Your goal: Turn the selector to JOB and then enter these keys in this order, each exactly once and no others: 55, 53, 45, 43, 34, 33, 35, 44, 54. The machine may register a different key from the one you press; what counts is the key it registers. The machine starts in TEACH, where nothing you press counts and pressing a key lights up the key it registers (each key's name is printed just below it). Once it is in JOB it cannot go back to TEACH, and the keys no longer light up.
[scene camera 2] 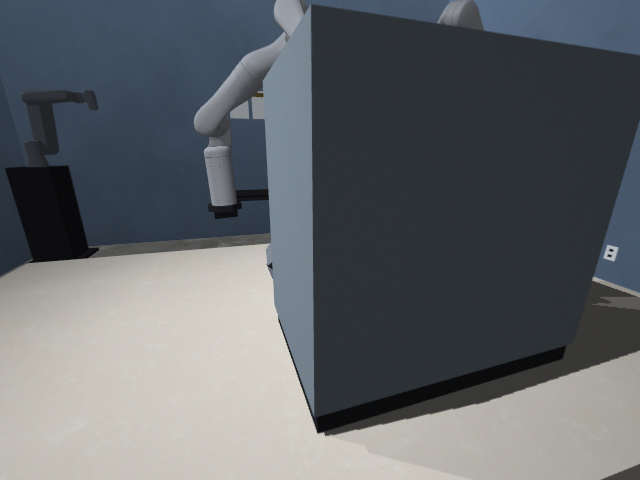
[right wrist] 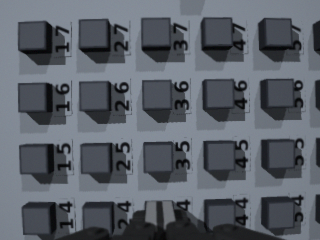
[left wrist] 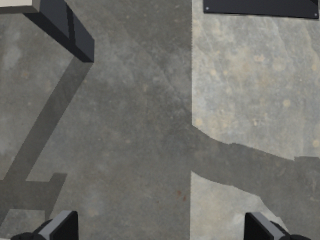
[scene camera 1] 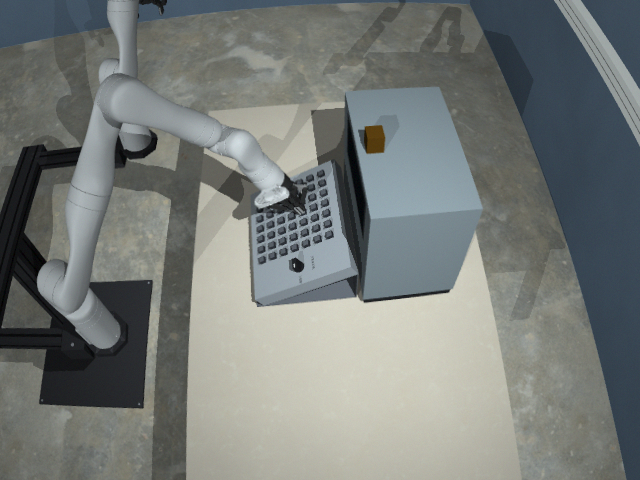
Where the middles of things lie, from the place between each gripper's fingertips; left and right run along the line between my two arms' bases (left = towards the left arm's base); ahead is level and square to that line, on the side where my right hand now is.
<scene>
My right gripper (scene camera 1: pixel 302 211) is now 10 mm short of the sloped grey key panel (scene camera 1: pixel 333 260), 50 mm to the left of it and 70 mm above it.
The sloped grey key panel is 530 mm ahead of my left hand, 840 mm to the right of it and 230 mm below it.
</scene>
